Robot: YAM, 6 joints.
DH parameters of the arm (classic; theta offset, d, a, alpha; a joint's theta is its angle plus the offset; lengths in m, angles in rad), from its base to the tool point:
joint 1: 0 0.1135 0.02 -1.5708
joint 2: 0 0 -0.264 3.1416
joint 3: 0.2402 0 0.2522 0
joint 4: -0.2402 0 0.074 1.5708
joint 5: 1.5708 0 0 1.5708
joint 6: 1.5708 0.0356 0 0
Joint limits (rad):
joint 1: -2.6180..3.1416
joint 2: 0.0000..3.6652
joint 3: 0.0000..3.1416
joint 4: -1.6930..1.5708
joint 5: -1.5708..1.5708
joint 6: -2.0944..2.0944
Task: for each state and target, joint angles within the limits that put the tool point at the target. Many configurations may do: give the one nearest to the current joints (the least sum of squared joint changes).
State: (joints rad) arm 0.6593 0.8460 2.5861 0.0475 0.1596 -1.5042
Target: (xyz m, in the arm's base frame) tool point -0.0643 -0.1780 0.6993
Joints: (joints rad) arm 1.1883 1.1158 2.7325 0.1567 0.1919 -1.5042
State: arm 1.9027 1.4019 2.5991 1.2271 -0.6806 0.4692
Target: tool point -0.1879 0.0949 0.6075
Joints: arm 2.5428 1.6131 1.9583 1.5708 -0.8835 0.4692
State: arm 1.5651 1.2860 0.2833 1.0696 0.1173 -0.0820
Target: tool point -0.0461 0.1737 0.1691
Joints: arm 1.8433 1.1004 0.0293 1.1308 0.0662 -0.0820
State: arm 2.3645 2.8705 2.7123 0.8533 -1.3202 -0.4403
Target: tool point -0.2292 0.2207 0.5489
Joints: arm 2.2630 2.4277 3.1416 1.5708 -1.5388 -0.4403
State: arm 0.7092 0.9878 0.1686 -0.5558 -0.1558 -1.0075
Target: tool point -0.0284 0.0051 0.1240
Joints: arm 0.4728 1.3958 0.0185 -1.5667 -0.5130 -1.0075
